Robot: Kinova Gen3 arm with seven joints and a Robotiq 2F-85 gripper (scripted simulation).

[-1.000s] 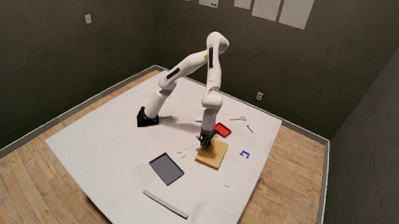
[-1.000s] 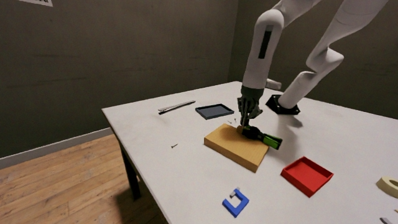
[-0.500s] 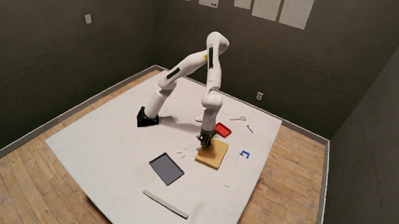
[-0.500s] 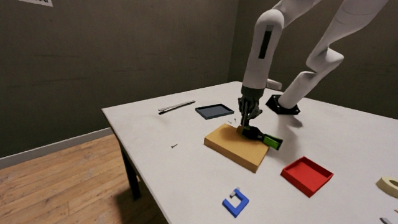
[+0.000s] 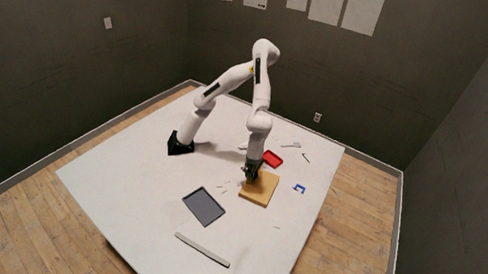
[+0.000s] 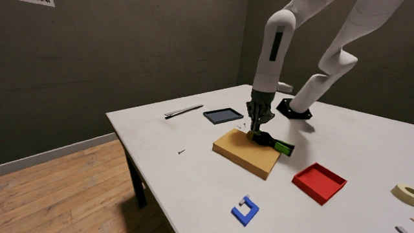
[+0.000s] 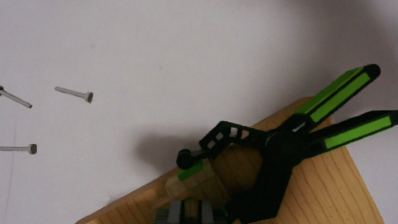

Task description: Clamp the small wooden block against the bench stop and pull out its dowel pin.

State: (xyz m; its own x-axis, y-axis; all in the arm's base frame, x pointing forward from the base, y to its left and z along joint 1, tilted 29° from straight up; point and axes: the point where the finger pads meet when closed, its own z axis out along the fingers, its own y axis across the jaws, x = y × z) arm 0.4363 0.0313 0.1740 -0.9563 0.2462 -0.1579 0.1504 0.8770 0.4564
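My hand is 2 cm above the dowel pin. Also, from my hand: grey tray (5 cm behind, 26 cm to the right, 8 cm below); then red tray (4 cm behind, 22 cm to the left, 8 cm below); then small wooden block (4 cm below).
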